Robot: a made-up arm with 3 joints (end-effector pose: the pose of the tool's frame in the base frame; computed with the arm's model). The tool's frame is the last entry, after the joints.
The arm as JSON. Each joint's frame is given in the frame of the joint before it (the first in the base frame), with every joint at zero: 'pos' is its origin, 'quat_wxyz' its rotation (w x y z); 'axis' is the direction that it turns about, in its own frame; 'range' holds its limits. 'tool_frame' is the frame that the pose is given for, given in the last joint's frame.
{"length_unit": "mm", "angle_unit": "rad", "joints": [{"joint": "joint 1", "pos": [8.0, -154.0, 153.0], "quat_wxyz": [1.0, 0.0, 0.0, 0.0], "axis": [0.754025, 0.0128, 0.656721], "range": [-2.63, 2.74]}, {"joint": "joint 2", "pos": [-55.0, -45.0, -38.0], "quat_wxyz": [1.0, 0.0, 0.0, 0.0], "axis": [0.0, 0.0, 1.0], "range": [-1.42, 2.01]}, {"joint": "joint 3", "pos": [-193.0, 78.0, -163.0], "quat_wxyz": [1.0, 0.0, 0.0, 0.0], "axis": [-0.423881, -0.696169, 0.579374], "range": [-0.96, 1.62]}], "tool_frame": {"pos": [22.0, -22.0, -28.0], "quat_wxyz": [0.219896, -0.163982, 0.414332, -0.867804]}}
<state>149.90 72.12 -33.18</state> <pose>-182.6 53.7 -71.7 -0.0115 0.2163 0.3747 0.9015</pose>
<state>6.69 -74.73 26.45</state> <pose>-41.8 -15.4 -51.1 -0.0603 -0.3113 0.9267 0.2016</pose>
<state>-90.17 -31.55 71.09</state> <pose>-99.9 -206.0 -77.3 0.1830 0.5284 0.8110 0.1719</pose>
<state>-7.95 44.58 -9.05</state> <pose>-223.5 -285.8 -66.4 -0.3531 0.3335 -0.7658 0.4214</pose>
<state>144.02 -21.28 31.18</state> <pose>-249.0 -190.5 31.4 -0.0076 0.7269 0.0339 0.6858</pose>
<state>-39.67 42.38 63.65</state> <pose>-246.9 -229.8 2.2 -0.2093 -0.1209 -0.7199 0.6506</pose>
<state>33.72 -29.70 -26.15</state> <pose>-224.0 -41.9 -34.8 -0.2195 0.7155 -0.6631 0.0143</pose>
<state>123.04 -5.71 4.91</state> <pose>-255.1 -151.3 -20.3 -0.1640 0.7007 -0.0398 0.6932</pose>
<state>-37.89 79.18 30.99</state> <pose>-219.6 -343.5 35.8 -0.3888 0.0590 -0.6150 0.6834</pose>
